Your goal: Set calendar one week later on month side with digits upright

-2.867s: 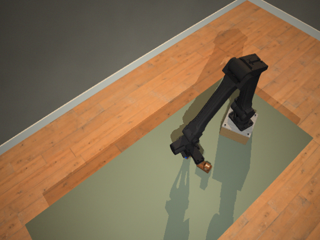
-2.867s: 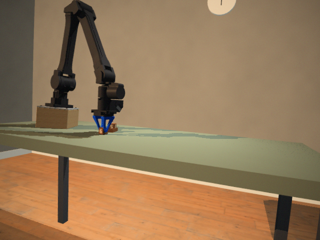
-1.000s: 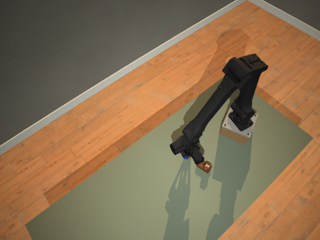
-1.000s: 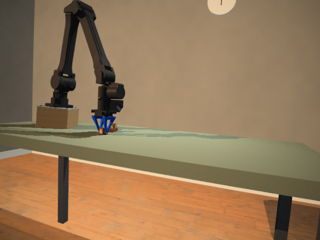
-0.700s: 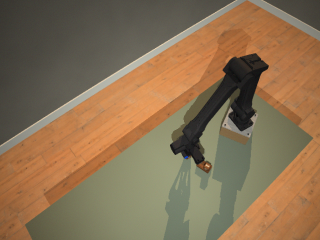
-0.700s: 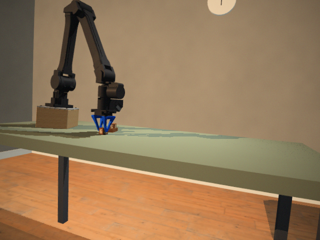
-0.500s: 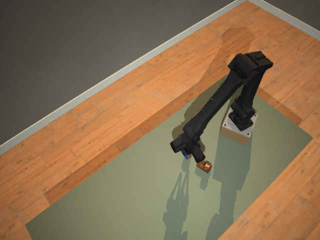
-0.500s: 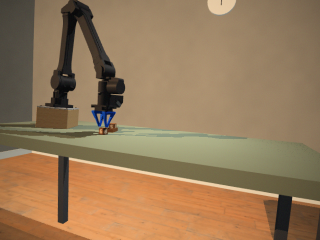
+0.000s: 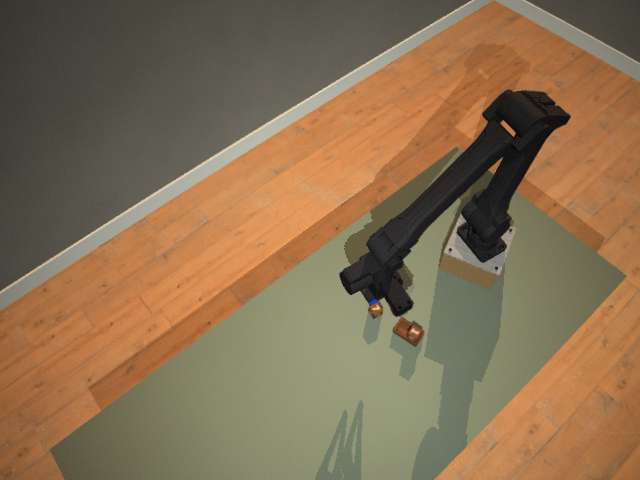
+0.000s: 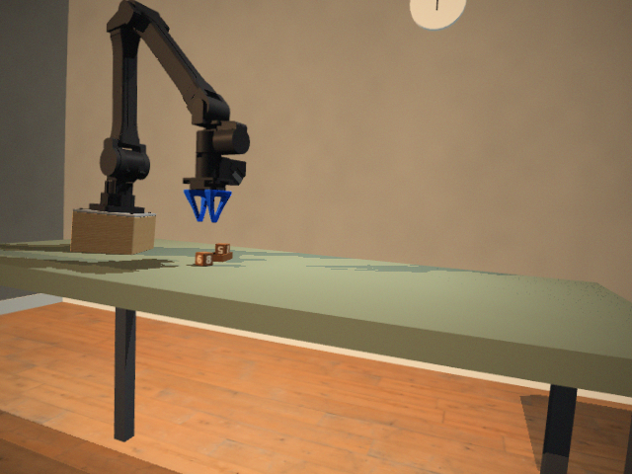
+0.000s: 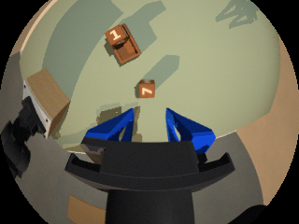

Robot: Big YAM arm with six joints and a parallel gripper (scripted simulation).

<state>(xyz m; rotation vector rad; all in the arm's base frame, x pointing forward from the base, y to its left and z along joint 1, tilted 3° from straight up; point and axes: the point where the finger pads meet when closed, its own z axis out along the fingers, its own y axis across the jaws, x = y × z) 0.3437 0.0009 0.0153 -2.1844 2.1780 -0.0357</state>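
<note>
My gripper is now 90 mm above the brown digit cube. The rest, counted from my hand: brown tray: 50 mm behind, 100 mm to the left, 100 mm below.
</note>
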